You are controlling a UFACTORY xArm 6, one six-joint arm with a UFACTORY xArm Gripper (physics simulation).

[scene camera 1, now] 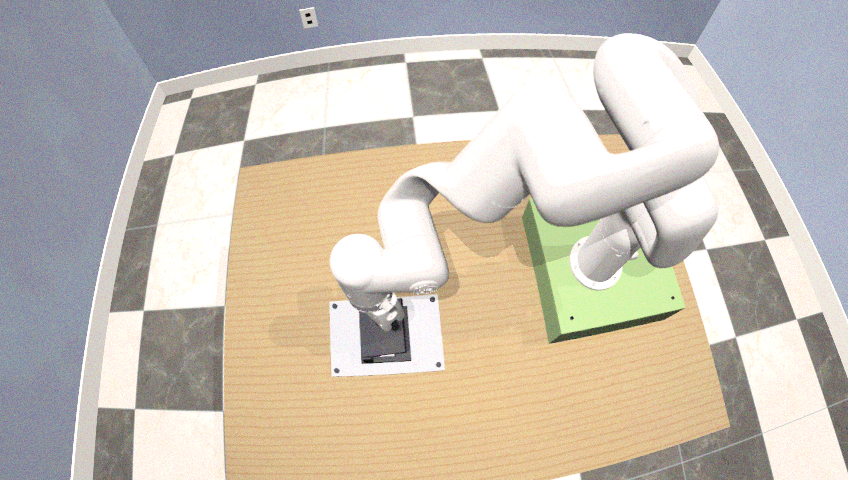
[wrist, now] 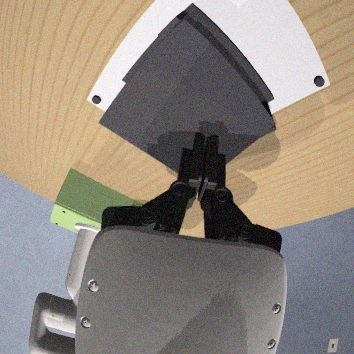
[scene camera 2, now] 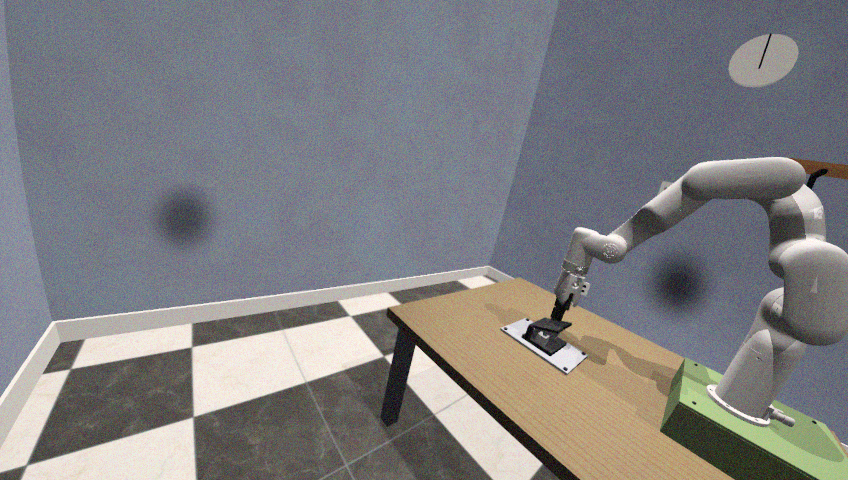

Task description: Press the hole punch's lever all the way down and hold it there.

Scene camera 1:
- broad flat lever: 375, 341
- white mounting plate: 426, 345
